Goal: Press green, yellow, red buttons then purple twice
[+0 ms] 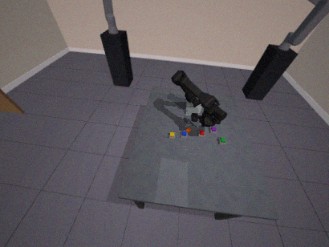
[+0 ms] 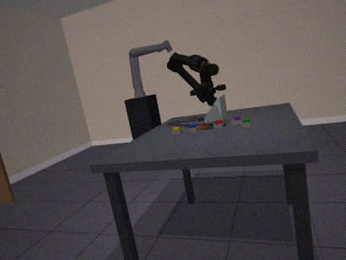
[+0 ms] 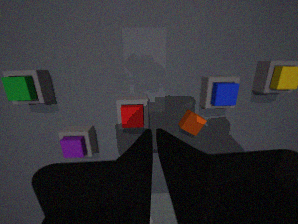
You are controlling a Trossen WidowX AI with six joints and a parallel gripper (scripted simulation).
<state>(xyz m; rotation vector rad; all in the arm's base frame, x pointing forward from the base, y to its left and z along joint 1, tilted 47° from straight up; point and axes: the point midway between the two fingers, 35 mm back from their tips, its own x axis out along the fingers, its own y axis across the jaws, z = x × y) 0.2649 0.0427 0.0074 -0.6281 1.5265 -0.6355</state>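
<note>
My gripper tip is 10 cm above the red button, 2 cm to the right of it and 2 cm past it. The rest, counted from my gripper tip: blue button: 11 cm to the right, 10 cm below, 1 cm ahead; orange block: 12 cm below, 8 cm to the right, 4 cm behind; purple button: 12 cm to the left, 10 cm below, 7 cm behind.
</note>
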